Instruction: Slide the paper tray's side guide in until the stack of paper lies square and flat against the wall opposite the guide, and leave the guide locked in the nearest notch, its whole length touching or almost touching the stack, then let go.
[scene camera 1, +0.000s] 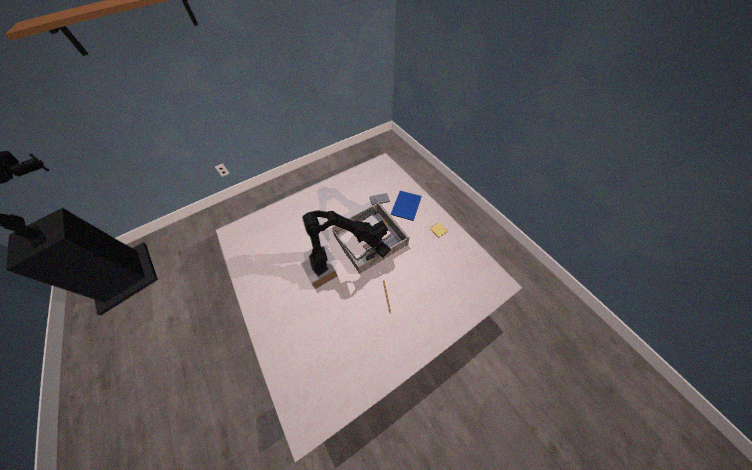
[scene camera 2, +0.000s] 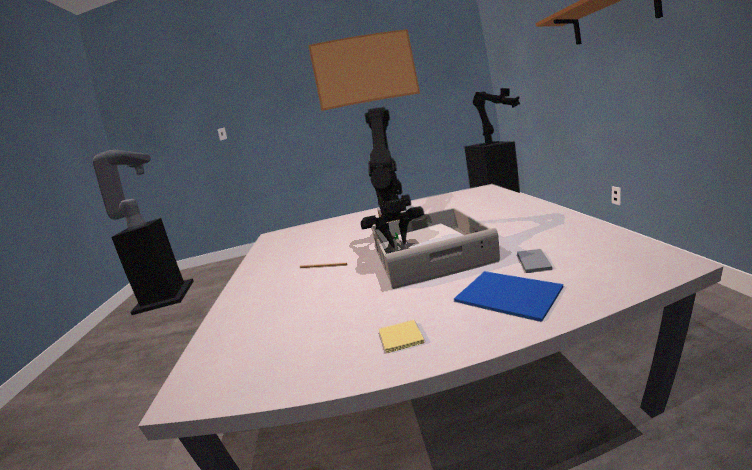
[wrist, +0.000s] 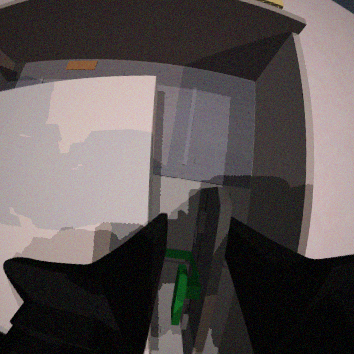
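Pixels of known places: gripper, fingertip midpoint: (scene camera 1: 379, 246) (scene camera 2: 399, 245) (wrist: 192, 219); arm's base, link origin: (scene camera 1: 320, 268).
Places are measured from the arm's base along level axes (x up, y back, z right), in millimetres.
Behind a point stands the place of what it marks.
Note:
The grey tray (scene camera 1: 400, 243) @(x -19, y -424, z 162 mm) (scene camera 2: 471, 252) @(x -34, y -510, z -46 mm) (wrist: 280, 125) @(x -23, y -394, z 157 mm) holds a white stack of paper (scene camera 2: 438, 235) @(x -42, y -300, z -50 mm) (wrist: 100, 110) @(x -42, y -409, z 23 mm). In the wrist view the stack's right edge looks straight, and its far left side is out of view. The dark upright side guide (wrist: 210, 215) @(x -19, y -334, z 103 mm) stands to the right of the stack, with a strip of tray floor between them. Its green lever (scene camera 2: 396, 236) @(x -7, y -303, z 89 mm) (wrist: 179, 300) @(x -2, y -293, z 85 mm) is on the stack side. My gripper (scene camera 2: 399, 245) @(x -28, y -330, z 94 mm) (wrist: 192, 219) @(x -28, y -330, z 94 mm) is partly open, lowered into the tray, fingertips on either side of the guide and lever, gripping nothing. Whether the guide sits in a notch is hidden.
On the table (scene camera 1: 332, 354) @(x -83, y 196, z 357 mm) (scene camera 2: 310, 332) @(x -83, y -567, z 401 mm) lie a blue folder (scene camera 1: 406, 205) @(x -75, y -677, z -37 mm) (scene camera 2: 510, 294) @(x -75, y -694, z -36 mm), a yellow pad (scene camera 1: 438, 230) @(x -73, y -683, z 229 mm) (scene camera 2: 401, 335) @(x -73, y -697, z 226 mm), a grey block (scene camera 1: 379, 198) @(x -73, y -586, z -198 mm) (scene camera 2: 534, 259) @(x -73, y -592, z -194 mm) and a pencil (scene camera 1: 386, 296) @(x -77, y -176, z 319 mm) (scene camera 2: 323, 265) @(x -78, y -183, z 318 mm). The tray's walls surround the fingers.

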